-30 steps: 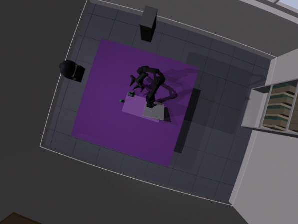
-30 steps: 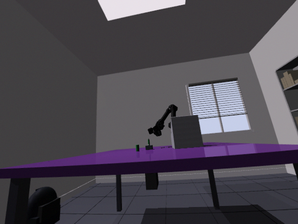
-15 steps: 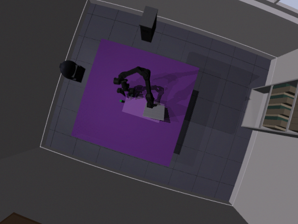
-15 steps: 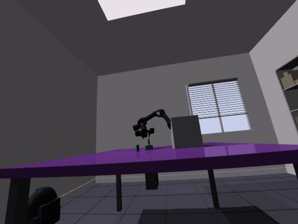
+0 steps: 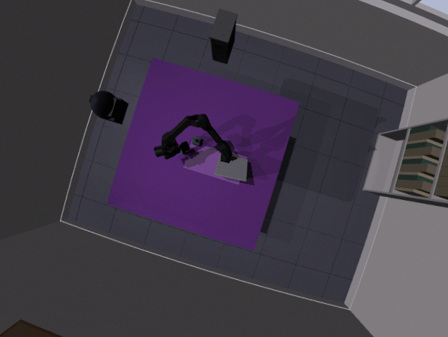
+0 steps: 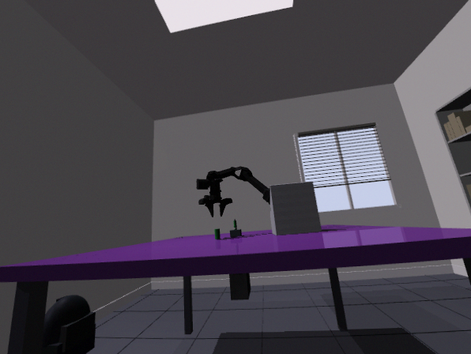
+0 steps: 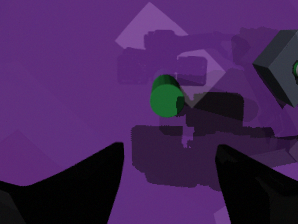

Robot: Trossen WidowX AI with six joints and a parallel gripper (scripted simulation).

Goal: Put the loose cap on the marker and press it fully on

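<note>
The green cap lies 10 mm to the right of my gripper tip and 90 mm below it. Round my gripper tip: green marker 90 mm behind, 120 mm to the right, 40 mm below; dark holder block 90 mm behind, 120 mm to the right, 100 mm below.
</note>
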